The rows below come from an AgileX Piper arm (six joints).
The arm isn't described. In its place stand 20 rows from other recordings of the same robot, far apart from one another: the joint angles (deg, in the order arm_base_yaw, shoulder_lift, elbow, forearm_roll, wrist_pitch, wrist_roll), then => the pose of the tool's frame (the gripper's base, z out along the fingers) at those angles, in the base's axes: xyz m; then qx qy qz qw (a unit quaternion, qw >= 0).
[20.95, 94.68, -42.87, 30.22, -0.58, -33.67] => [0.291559 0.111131 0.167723 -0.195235 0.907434 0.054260 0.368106]
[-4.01, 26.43, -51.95, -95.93, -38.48, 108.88] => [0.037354 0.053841 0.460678 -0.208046 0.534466 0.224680 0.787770]
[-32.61, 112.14, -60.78, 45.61, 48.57, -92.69] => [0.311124 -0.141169 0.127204 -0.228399 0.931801 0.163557 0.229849]
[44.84, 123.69, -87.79, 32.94, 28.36, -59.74] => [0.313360 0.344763 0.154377 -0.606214 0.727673 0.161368 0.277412]
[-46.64, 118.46, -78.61, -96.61, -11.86, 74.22] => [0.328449 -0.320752 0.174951 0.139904 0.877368 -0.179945 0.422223]
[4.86, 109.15, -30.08, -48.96, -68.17, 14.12] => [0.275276 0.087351 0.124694 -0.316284 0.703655 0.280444 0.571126]
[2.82, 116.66, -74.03, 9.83, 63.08, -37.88] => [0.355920 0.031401 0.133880 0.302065 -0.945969 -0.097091 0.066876]
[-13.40, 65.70, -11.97, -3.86, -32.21, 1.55] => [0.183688 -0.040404 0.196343 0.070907 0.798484 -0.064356 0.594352]
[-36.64, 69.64, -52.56, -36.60, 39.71, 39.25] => [0.177049 -0.174881 0.309903 0.423434 0.807467 -0.261469 0.316756]
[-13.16, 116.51, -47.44, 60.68, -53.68, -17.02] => [0.322229 -0.140993 0.109794 0.467779 0.679170 -0.260801 0.501890]
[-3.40, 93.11, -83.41, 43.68, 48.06, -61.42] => [0.364325 0.025186 0.350463 -0.297796 0.840709 0.129574 0.433285]
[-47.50, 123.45, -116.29, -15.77, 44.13, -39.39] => [0.326620 -0.381933 0.286443 0.009317 0.921012 -0.344525 0.181527]
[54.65, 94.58, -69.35, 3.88, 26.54, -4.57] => [0.209674 0.300341 0.269103 -0.439456 0.818978 0.178658 0.322855]
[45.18, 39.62, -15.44, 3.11, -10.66, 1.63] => [0.100128 0.099464 0.257688 -0.259168 0.712088 0.271618 0.593284]
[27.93, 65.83, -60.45, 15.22, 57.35, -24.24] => [0.184152 0.120394 0.342501 -0.384853 0.871728 0.135767 0.271193]
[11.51, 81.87, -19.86, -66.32, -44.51, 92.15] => [0.194190 0.099165 0.169181 0.007526 0.849932 0.445870 0.280640]
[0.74, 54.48, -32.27, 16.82, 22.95, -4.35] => [0.183227 0.012635 0.264837 0.058180 0.900630 0.095282 0.420003]
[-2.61, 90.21, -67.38, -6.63, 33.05, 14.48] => [0.341982 -0.021325 0.279105 0.105053 0.935500 -0.011139 0.337163]
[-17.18, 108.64, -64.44, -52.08, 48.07, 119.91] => [0.324224 -0.156141 0.166112 0.731565 0.594260 -0.191516 0.273844]
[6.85, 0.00, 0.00, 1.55, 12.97, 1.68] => [0.055137 0.007180 0.192740 -0.026083 0.754080 0.059709 0.653542]
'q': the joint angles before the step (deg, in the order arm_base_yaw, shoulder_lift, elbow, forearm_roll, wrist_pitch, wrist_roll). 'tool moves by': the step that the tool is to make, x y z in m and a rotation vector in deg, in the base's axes. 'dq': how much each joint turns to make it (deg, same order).
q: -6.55 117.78 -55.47 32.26 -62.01 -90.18
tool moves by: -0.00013 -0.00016 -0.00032 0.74 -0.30 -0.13
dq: 0.00 0.01 0.00 0.20 0.12 0.69
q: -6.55 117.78 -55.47 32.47 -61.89 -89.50
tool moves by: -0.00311 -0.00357 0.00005 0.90 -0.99 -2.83
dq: 0.00 0.00 0.13 2.93 -1.22 0.00
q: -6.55 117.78 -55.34 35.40 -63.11 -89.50
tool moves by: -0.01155 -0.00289 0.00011 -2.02 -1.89 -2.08
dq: -0.28 -0.45 2.56 0.40 -4.87 0.50
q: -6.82 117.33 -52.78 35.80 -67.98 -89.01
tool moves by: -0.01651 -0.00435 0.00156 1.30 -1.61 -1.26
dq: -0.87 -1.96 3.76 0.00 -1.98 2.99
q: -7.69 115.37 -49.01 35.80 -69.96 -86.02
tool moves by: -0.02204 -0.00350 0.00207 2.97 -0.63 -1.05
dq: -1.00 -3.30 5.03 0.26 0.00 3.50
